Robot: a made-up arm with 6 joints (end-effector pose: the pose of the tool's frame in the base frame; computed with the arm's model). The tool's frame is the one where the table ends.
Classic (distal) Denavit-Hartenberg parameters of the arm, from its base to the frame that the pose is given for. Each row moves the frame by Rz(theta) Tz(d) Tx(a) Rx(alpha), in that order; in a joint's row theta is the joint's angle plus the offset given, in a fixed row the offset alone. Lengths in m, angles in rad.
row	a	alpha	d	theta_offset
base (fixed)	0	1.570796	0.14	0
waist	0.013	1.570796	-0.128	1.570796
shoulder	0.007	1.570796	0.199	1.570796
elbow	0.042	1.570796	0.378	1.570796
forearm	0.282	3.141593	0	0
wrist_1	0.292	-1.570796	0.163	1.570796
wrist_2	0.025	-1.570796	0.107	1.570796
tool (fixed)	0	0	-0.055	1.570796
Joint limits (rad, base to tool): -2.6..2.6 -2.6..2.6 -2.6..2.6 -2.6..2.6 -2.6..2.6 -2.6..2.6
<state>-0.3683 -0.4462 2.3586 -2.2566 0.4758 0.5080</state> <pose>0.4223 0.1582 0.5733 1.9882 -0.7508 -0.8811</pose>
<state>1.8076 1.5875 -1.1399 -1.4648 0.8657 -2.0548</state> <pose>-0.2347 -0.2482 0.4694 1.1894 2.4461 -0.2303</pose>
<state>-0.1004 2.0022 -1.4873 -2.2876 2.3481 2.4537</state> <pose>0.3420 0.0970 0.0022 -1.5678 1.8525 -0.3030</pose>
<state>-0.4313 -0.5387 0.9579 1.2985 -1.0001 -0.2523</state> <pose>0.5006 0.9265 0.4291 1.0868 -1.3452 0.9375</pose>
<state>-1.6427 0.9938 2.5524 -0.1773 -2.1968 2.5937</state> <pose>0.3732 -0.0508 0.4797 0.1100 0.4366 -1.2305</pose>
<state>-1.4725 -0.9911 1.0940 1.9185 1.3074 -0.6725</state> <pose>0.0742 0.4442 0.0786 0.9025 1.7049 0.9042</pose>
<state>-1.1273 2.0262 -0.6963 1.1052 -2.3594 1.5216</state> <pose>-0.2133 -0.6789 -0.4142 2.3293 -0.2317 1.7001</pose>
